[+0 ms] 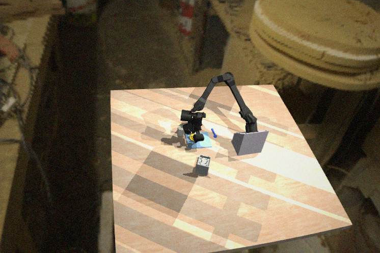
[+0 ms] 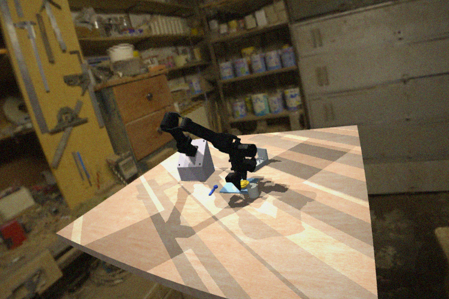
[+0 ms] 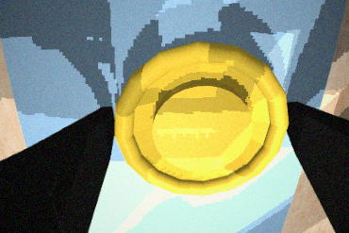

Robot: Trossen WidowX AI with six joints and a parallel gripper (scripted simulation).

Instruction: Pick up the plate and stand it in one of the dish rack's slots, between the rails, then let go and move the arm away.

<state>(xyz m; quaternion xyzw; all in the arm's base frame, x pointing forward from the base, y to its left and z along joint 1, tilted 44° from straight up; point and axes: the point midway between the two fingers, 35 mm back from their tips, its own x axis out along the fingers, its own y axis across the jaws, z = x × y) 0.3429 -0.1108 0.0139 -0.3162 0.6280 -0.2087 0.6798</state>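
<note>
The blue mat lies 30 mm behind my gripper tip and 10 mm to the left of it. The rest, counted from my gripper tip: small cup: 80 mm ahead, 50 mm to the right, 20 mm above; blue spoon: 140 mm behind, 40 mm to the right; yellow plate: 10 mm above.
</note>
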